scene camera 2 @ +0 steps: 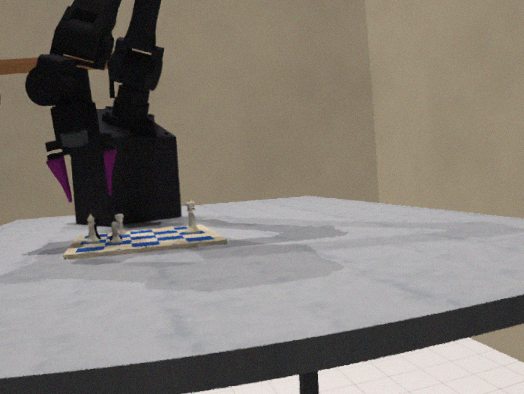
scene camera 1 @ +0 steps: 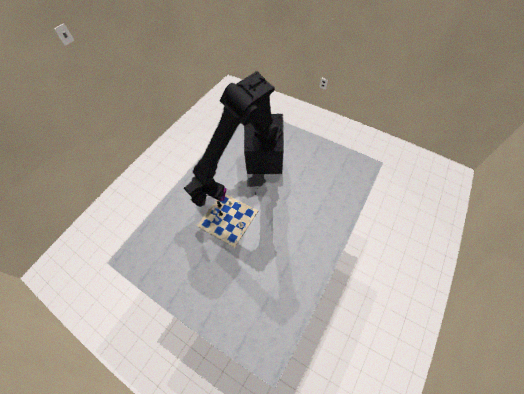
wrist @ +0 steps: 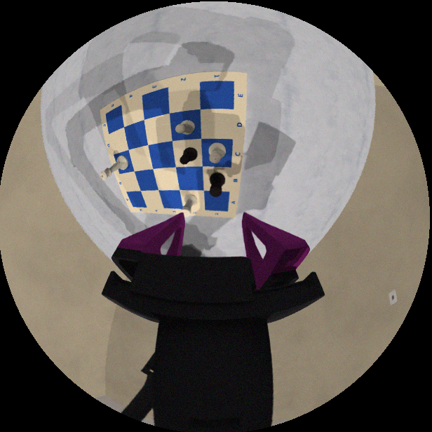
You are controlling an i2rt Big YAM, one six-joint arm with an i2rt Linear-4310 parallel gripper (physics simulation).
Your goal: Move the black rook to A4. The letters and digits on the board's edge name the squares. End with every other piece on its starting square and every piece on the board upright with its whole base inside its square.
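Places are measured from the arm's base along level axes (x left, y back, z up), in centimetres.
Where they show: gripper, fingertip midpoint: (scene camera 2: pixel 90 198) (scene camera 1: pixel 218 197); arm's base, origin of the base link: (scene camera 2: pixel 128 121) (scene camera 1: pixel 268 130).
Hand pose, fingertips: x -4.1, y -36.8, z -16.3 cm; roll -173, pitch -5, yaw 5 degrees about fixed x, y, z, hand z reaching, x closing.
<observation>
Each offset is from my fingertips to the centre of the thing. Level surfaces: height alone.
The chessboard @(dx +8.2, dy -4.2, dz -6.8 cm) (scene camera 1: pixel 235 221) (scene camera 2: pixel 150 248) (wrist: pixel 242 107) lies flat. The larger, thick-topped black piece @(dx +0.2, dy -1.1, dz -4.8 cm) (scene camera 1: pixel 219 204) (wrist: pixel 216 182), apparently the black rook, stands upright on B1. A smaller black piece @(dx +4.0, dy -4.5, dz -4.9 cm) (scene camera 1: pixel 220 213) (wrist: pixel 189 155) stands on C2. The light square A4 (wrist: pixel 153 199) carries no piece. White pieces stand on A2 (wrist: pixel 190 202), C1 (wrist: pixel 217 152), D2 (wrist: pixel 185 127) and C5 (wrist: pixel 120 162). My gripper (scene camera 2: pixel 90 198) (wrist: pixel 213 217) is open and empty, above the board's A side near column 1. In the second scene view, the rook is not clearly visible.
The tall white king @(dx +15.9, dy -3.5, dz -3.8 cm) (scene camera 2: pixel 191 217) stands toward the board's far right in the second scene view. A white bishop @(dx +0.6, dy -5.3, dz -4.3 cm) (scene camera 2: pixel 92 229), pawn @(dx +4.5, dy -8.1, dz -4.9 cm) (scene camera 2: pixel 115 232) and rook @(dx +4.0, dy +2.9, dz -4.8 cm) (scene camera 2: pixel 119 222) stand toward its left. The arm's black base block (scene camera 1: pixel 264 157) (scene camera 2: pixel 150 175) stands behind the board on the grey table @(dz -7.1 cm) (scene camera 1: pixel 310 200).
</observation>
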